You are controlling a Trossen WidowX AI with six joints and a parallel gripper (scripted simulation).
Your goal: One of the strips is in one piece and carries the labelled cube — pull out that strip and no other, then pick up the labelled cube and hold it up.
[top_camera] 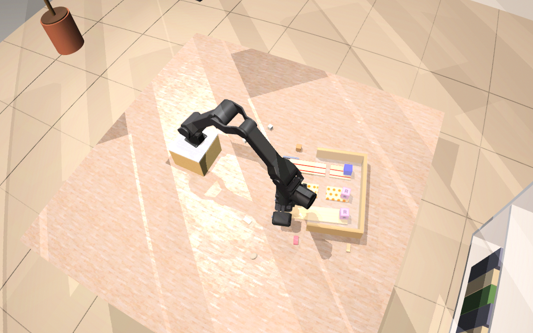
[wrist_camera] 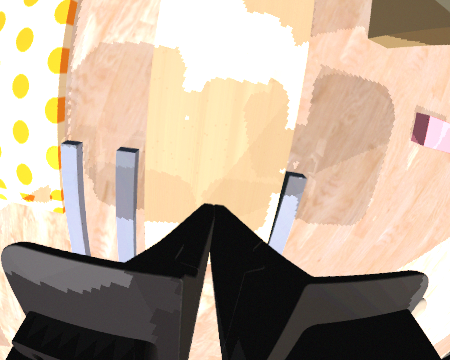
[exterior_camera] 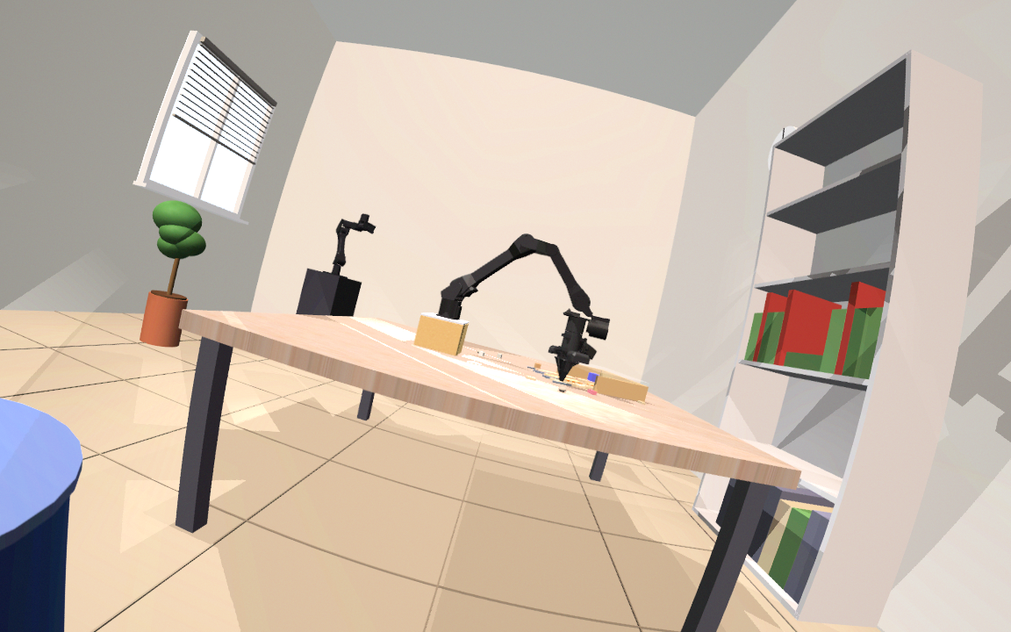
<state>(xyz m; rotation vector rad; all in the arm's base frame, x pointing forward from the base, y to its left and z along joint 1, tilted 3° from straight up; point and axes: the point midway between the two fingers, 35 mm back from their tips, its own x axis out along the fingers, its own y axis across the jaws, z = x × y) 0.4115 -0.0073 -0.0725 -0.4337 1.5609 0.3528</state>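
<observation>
Right now the pink block is 100 mm ahead of my gripper tip and 70 mm to the right of it. From my gripper tip the other things lie so: tan cube 110 mm behind, 250 mm to the left.
</observation>
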